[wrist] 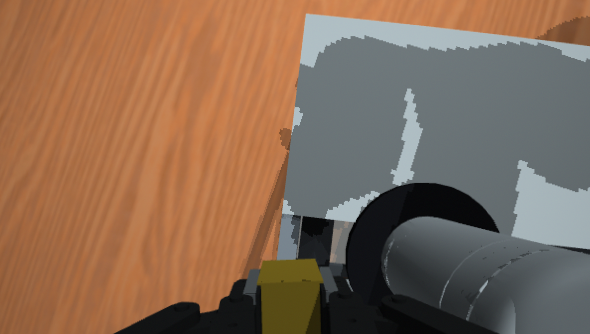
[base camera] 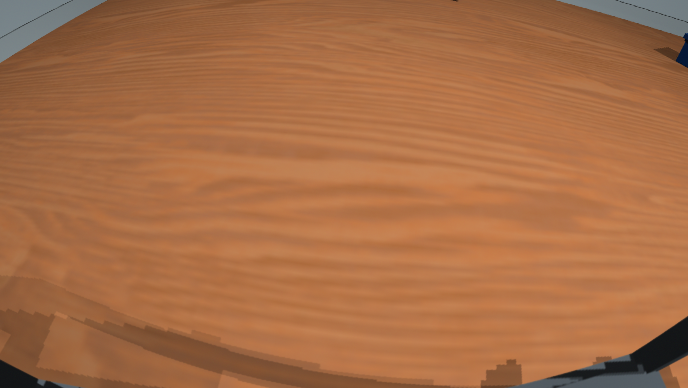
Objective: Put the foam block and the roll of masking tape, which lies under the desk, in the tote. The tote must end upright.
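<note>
The yellow foam block is at the bottom middle of the wrist view. My gripper is shut on it, with one finger against each side. The block is held up above the level of the robot's base. The gripper and the block do not show in the base camera view. A blue thing is cut off by the right edge of the base camera view, far off on the floor; I cannot tell whether it is the tote. The roll of masking tape and the desk cannot be made out.
The robot's own base, with a pale grey top, fills the right of the wrist view, and the grey arm rises from it close to the gripper. The wood-grain floor stretches around. Pale walls stand at the far corners.
</note>
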